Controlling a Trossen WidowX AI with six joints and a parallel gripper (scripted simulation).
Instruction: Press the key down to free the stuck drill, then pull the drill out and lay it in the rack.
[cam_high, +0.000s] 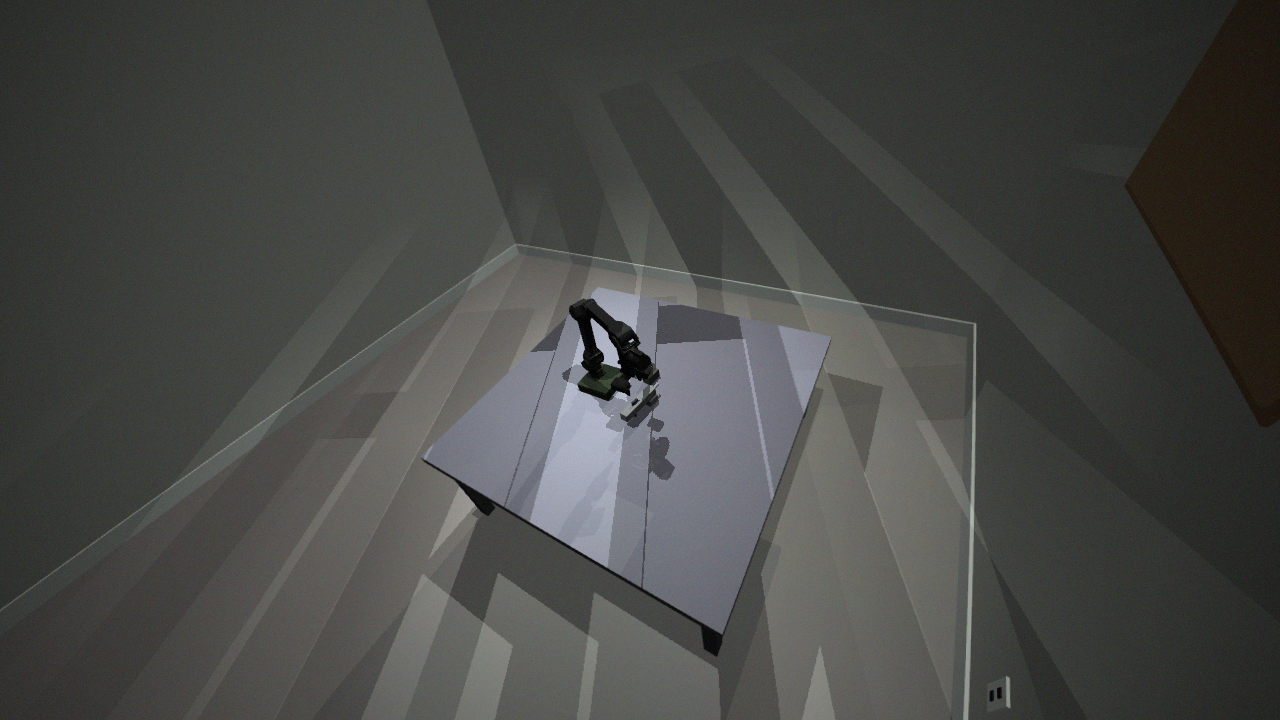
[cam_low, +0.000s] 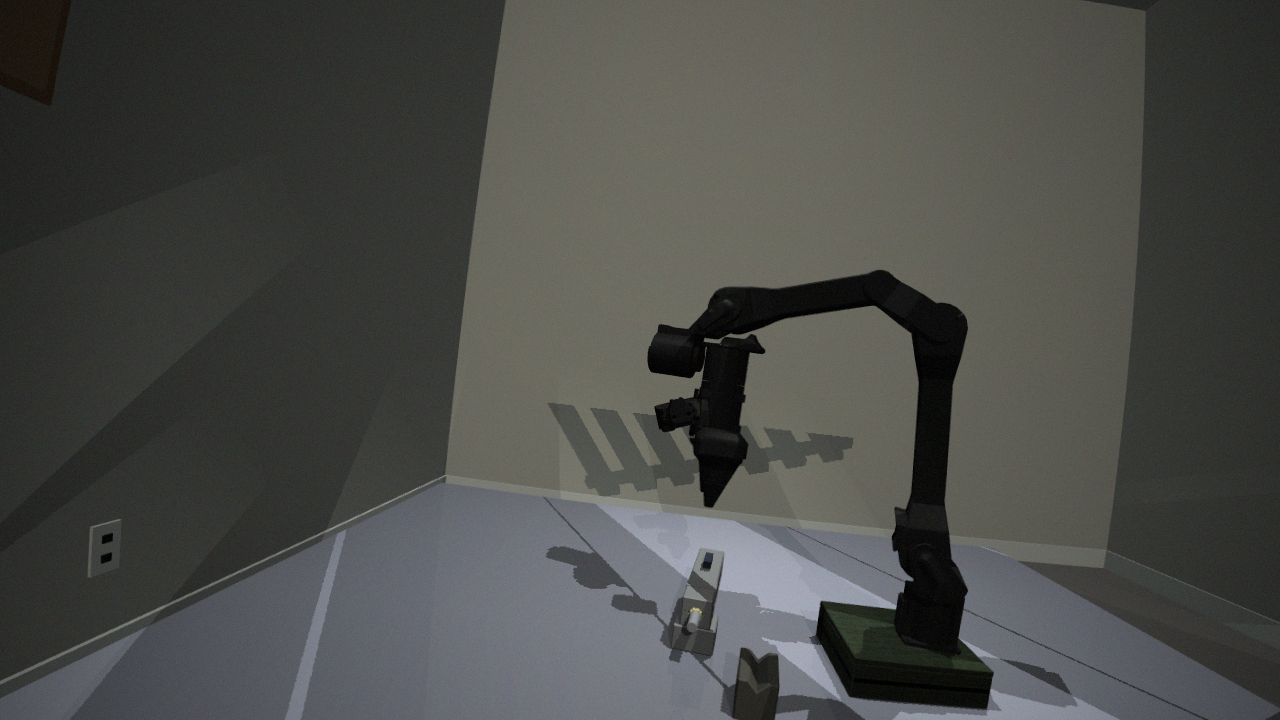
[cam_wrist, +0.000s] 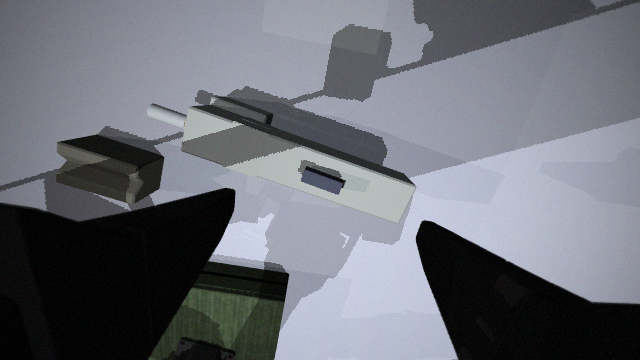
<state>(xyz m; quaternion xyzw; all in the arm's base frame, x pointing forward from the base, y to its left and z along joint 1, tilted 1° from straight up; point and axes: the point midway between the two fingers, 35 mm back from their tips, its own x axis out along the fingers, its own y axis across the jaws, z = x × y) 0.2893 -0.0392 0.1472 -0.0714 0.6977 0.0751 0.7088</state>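
Right now the white cylindrical drill is 110 mm below my gripper tip, 80 mm to the left of it and 20 mm behind it. Also, from my gripper tip: pale block-shaped housing: 120 mm below, 20 mm to the left, 10 mm behind; then thin dark drill: 110 mm below, 10 mm to the right, 10 mm behind; then rack: 180 mm to the left, 140 mm below, 100 mm behind.
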